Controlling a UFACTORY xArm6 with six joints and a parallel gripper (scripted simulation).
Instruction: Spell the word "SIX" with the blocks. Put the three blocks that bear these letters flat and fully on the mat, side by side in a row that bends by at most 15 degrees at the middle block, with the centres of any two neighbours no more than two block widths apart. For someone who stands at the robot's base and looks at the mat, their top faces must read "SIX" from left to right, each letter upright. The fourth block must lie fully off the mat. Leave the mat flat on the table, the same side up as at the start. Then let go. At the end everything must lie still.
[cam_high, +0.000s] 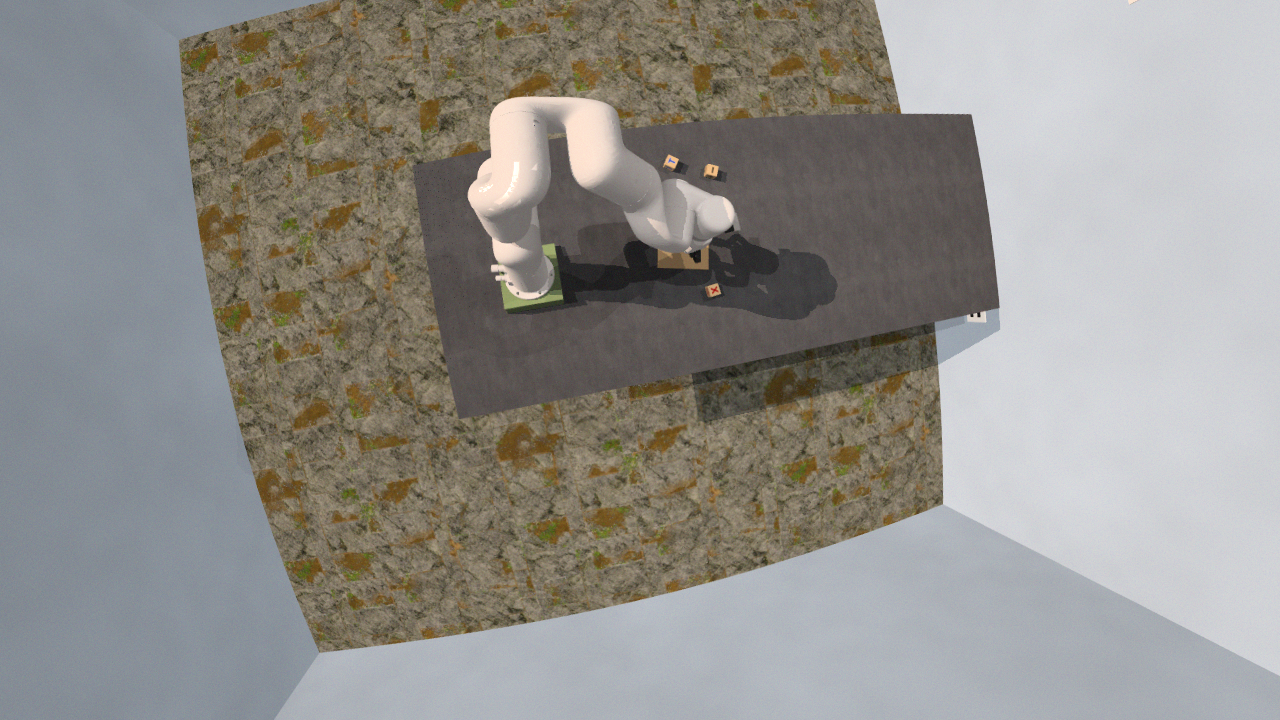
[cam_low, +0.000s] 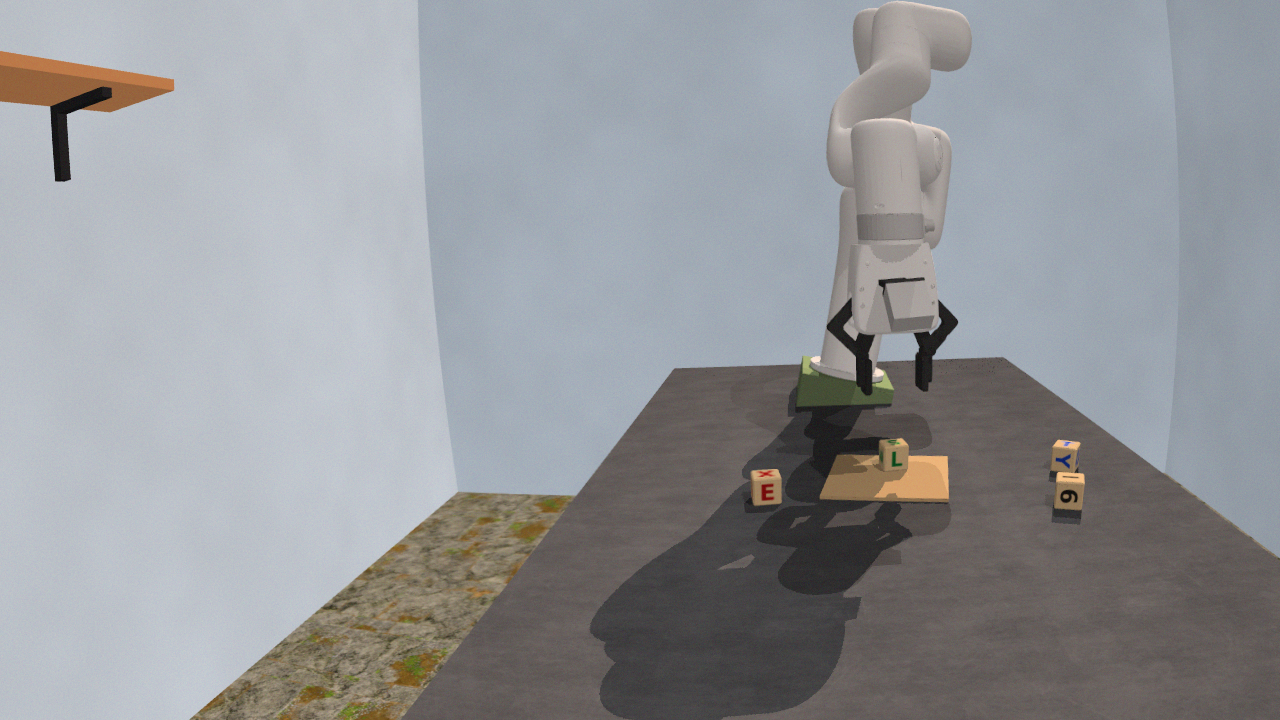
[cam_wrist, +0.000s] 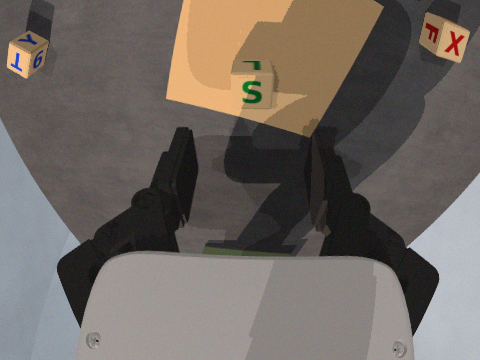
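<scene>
The S block is 90 mm below my hand. The rest, counted from my hand: X block 130 mm to the right, 110 mm ahead, 100 mm below; then tan mat 110 mm below, 30 mm ahead; then blue-lettered block 210 mm to the left, 100 mm below, 10 mm behind.
</scene>
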